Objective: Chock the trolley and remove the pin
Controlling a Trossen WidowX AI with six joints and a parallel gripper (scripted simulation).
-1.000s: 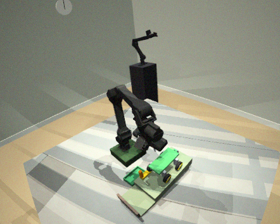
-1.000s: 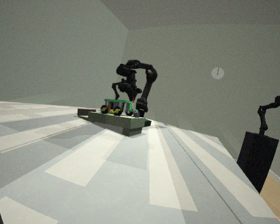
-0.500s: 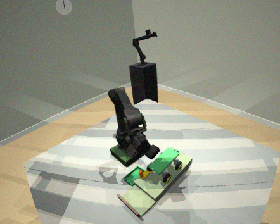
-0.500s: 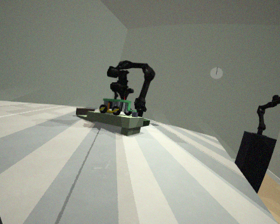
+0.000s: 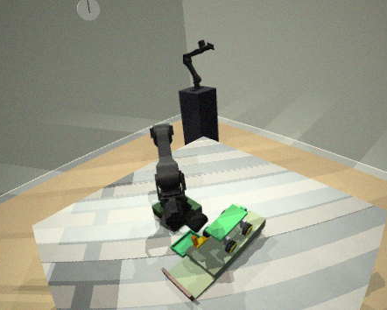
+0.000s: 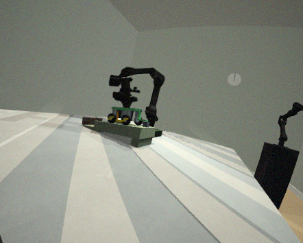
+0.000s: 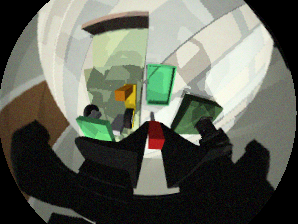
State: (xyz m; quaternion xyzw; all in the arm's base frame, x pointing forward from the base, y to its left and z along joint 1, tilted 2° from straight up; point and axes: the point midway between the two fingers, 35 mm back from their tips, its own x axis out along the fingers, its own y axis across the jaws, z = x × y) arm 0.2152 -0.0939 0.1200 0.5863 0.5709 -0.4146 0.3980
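Now: the green tray 2 cm behind my gripper tip, 2 cm to the right of it and 15 cm below it. Also, from my gripper tip: yellow chock: 5 cm ahead, 1 cm to the right, 6 cm below; red-headed stop pin: right at my gripper tip; green-topped trolley: 11 cm ahead, 8 cm to the left, 3 cm below.
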